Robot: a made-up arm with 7 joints. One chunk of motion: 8 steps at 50 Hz.
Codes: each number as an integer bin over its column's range. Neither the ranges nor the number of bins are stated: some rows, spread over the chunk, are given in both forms.
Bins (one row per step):
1: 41 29 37 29 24 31
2: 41 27 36 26 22 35
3: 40 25 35 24 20 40
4: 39 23 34 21 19 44
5: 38 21 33 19 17 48
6: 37 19 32 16 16 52
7: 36 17 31 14 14 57
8: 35 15 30 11 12 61
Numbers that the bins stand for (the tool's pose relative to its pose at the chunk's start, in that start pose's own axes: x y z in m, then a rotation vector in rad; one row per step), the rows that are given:
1: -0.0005 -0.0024 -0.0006 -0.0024 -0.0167 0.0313
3: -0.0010 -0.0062 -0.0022 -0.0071 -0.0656 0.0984
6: -0.0024 -0.0119 -0.0046 -0.0148 -0.1144 0.1879
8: -0.0033 -0.0157 -0.0062 -0.0195 -0.1633 0.2551
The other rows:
2: -0.0005 -0.0043 -0.0014 -0.0052 -0.0411 0.0611
4: -0.0014 -0.0081 -0.0030 -0.0100 -0.0778 0.1283
5: -0.0019 -0.0100 -0.0038 -0.0119 -0.1022 0.1581
7: -0.0029 -0.0138 -0.0054 -0.0167 -0.1389 0.2252

